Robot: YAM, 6 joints.
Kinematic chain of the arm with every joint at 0, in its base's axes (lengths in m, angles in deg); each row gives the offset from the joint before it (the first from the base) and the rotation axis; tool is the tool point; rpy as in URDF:
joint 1: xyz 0 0 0.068 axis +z
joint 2: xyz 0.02 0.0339 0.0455 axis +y
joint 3: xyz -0.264 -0.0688 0 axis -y
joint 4: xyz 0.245 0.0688 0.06 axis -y
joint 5: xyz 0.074 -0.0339 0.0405 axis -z
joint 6: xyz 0.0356 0 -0.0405 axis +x
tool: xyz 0 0 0 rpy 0 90 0
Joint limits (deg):
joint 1: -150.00..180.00
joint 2: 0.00..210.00
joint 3: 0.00..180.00
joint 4: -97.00..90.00
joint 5: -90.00..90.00
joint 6: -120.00..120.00
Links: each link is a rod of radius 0.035 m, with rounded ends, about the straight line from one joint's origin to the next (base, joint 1, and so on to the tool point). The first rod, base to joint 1, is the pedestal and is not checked.
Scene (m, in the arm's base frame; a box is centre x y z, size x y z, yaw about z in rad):
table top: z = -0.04
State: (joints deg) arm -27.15 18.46 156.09 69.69 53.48 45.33
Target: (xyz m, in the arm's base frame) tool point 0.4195 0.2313 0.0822
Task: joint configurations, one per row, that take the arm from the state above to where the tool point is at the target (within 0.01 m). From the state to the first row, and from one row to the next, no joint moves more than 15 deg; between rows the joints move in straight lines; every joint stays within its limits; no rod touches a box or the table.
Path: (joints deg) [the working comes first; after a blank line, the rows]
Joints at the target: 32.14 137.00 76.30 44.45 50.15 45.33
Straight joint move there: clear.

1: -19.74 33.28 146.12 66.53 53.06 45.33
2: -12.33 48.09 136.14 63.38 52.65 45.33
3: -4.92 62.91 126.17 60.22 52.23 45.33
4: 2.50 77.73 116.20 57.07 51.81 45.33
5: 9.91 92.55 106.22 53.91 51.40 45.33
6: 17.32 107.36 96.25 50.76 50.98 45.33
7: 24.73 122.18 86.28 47.60 50.56 45.33
8: 32.14 137.00 76.30 44.45 50.15 45.33

